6 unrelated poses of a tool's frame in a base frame.
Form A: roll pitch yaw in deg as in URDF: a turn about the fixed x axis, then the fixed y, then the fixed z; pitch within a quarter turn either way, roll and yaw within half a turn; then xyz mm.
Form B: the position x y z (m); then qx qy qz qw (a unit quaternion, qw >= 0). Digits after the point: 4 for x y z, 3 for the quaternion.
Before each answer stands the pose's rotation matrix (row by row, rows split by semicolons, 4 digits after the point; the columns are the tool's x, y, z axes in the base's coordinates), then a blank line. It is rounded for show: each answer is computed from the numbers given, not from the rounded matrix.
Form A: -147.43 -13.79 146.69 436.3 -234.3 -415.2
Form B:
-0.8116 0.3556 -0.4635; 0.5333 0.7748 -0.3396; 0.2384 -0.5228 -0.8184

0.4363 -0.2343 -0.4152 -0.241 -0.923 0.234 0.190
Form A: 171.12 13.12 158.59 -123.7 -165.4 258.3
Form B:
-0.9067 0.3280 0.2651; 0.3555 0.9326 0.0618; -0.2270 0.1503 -0.9622

-0.1237 -0.1654 0.2583 0.175 0.975 0.054 0.126
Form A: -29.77 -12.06 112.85 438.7 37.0 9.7
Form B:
-0.3797 -0.8402 -0.3871; 0.9012 -0.2415 -0.3599; 0.2089 -0.4856 0.8489

0.4387 0.0370 0.0097 -0.057 -0.269 0.786 0.554
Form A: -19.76 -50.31 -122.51 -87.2 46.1 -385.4
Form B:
-0.3432 0.6538 0.6743; -0.5386 -0.7252 0.4290; 0.7695 -0.2159 0.6010

-0.0872 0.0461 -0.3854 -0.442 -0.065 -0.817 0.365
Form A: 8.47 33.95 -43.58 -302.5 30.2 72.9
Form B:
0.6009 0.7414 0.2986; -0.5718 0.6598 -0.4875; -0.5585 0.1222 0.8205

-0.3025 0.0302 0.0729 0.174 0.244 -0.374 0.878
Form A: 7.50 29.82 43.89 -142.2 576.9 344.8
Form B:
0.6252 -0.6406 0.4458; 0.6015 0.7595 0.2477; -0.4973 0.1132 0.8602

-0.1422 0.5769 0.3448 -0.037 0.262 0.345 0.901
